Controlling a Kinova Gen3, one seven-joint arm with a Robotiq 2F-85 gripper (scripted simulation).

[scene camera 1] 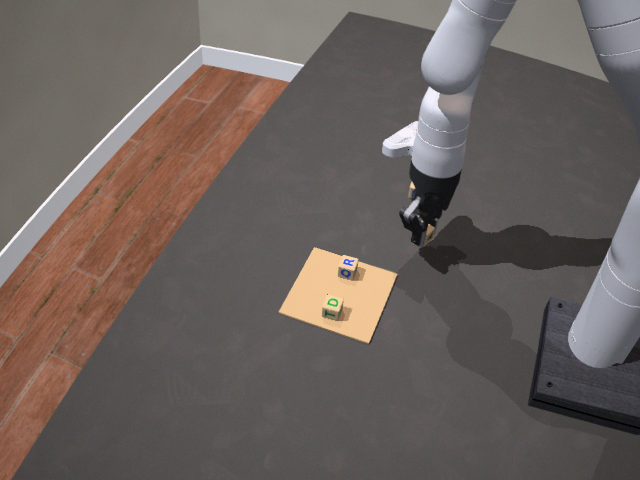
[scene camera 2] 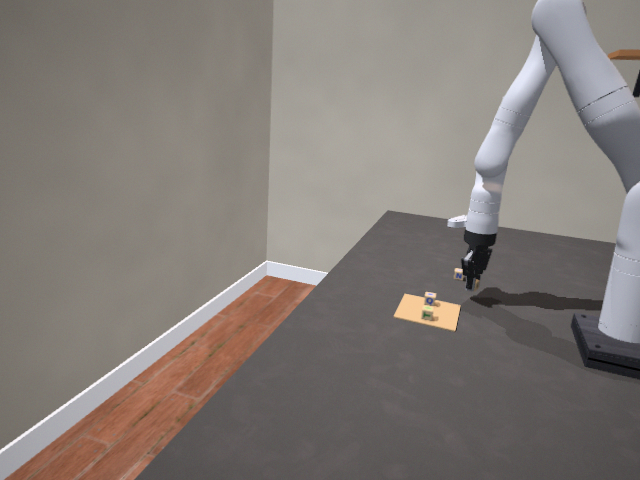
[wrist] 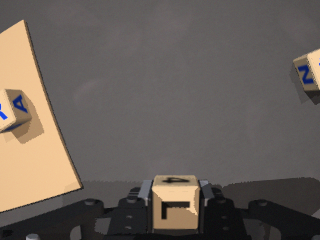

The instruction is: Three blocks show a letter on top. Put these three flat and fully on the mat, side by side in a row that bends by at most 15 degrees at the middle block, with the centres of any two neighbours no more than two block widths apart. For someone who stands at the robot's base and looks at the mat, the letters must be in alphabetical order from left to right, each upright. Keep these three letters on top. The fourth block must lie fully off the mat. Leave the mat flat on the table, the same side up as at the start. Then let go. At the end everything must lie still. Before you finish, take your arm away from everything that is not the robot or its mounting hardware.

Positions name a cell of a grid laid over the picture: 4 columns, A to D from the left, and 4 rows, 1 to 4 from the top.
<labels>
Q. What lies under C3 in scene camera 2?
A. My gripper.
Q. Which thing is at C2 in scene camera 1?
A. My gripper.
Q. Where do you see a tan mat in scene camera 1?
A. At C3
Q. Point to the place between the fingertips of my gripper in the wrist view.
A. C4
</labels>
